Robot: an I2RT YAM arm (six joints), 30 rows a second.
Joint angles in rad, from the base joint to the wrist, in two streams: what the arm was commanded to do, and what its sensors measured. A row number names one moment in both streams.
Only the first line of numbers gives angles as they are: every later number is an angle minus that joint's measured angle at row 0.
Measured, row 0:
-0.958, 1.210, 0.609, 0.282, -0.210, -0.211
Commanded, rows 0 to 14:
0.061, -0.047, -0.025, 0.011, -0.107, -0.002
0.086, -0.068, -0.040, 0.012, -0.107, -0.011
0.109, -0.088, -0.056, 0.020, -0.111, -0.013
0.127, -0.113, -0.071, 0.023, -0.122, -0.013
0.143, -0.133, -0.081, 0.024, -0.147, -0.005
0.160, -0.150, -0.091, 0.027, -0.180, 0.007
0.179, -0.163, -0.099, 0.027, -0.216, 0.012
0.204, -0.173, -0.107, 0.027, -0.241, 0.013
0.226, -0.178, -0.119, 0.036, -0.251, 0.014
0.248, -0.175, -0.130, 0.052, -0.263, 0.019
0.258, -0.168, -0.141, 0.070, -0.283, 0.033
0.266, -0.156, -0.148, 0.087, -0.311, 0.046
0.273, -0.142, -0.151, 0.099, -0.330, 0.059
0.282, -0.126, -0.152, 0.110, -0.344, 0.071
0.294, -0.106, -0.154, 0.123, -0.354, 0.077
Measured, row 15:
0.264, -0.157, -0.133, 0.036, -0.253, 0.025
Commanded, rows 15 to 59:
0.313, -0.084, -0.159, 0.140, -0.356, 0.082
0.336, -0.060, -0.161, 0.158, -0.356, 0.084
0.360, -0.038, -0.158, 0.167, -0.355, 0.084
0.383, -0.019, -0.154, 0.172, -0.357, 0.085
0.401, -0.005, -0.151, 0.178, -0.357, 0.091
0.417, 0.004, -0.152, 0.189, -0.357, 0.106
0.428, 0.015, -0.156, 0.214, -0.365, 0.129
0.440, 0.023, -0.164, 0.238, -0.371, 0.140
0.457, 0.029, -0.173, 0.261, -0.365, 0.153
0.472, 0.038, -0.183, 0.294, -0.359, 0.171
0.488, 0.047, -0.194, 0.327, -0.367, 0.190
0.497, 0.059, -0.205, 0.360, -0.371, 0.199
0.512, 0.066, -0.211, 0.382, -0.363, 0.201
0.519, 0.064, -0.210, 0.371, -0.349, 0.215
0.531, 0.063, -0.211, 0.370, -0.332, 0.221
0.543, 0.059, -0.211, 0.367, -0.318, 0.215
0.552, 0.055, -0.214, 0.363, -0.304, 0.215
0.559, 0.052, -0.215, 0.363, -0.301, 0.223
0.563, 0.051, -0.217, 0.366, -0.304, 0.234
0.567, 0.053, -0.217, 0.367, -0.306, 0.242
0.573, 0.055, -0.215, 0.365, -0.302, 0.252
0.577, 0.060, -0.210, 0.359, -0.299, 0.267
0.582, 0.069, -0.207, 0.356, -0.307, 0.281
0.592, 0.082, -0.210, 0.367, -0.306, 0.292
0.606, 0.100, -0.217, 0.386, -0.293, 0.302
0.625, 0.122, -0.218, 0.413, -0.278, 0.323
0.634, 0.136, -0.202, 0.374, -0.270, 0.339
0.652, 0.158, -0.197, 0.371, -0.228, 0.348
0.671, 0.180, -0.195, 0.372, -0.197, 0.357
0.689, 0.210, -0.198, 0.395, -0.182, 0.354
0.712, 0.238, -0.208, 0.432, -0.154, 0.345
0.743, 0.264, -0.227, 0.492, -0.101, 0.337
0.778, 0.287, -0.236, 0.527, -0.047, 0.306
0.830, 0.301, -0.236, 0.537, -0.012, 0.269
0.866, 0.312, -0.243, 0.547, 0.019, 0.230
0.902, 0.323, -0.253, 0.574, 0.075, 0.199
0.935, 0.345, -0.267, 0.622, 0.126, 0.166
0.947, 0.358, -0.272, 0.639, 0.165, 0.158
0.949, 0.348, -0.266, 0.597, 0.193, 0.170
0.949, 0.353, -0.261, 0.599, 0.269, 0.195
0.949, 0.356, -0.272, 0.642, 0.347, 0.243
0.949, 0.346, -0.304, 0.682, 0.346, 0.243
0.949, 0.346, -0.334, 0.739, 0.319, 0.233
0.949, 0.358, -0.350, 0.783, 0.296, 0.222
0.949, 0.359, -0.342, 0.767, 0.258, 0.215
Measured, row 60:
0.949, 0.351, -0.302, 0.599, 0.201, 0.227
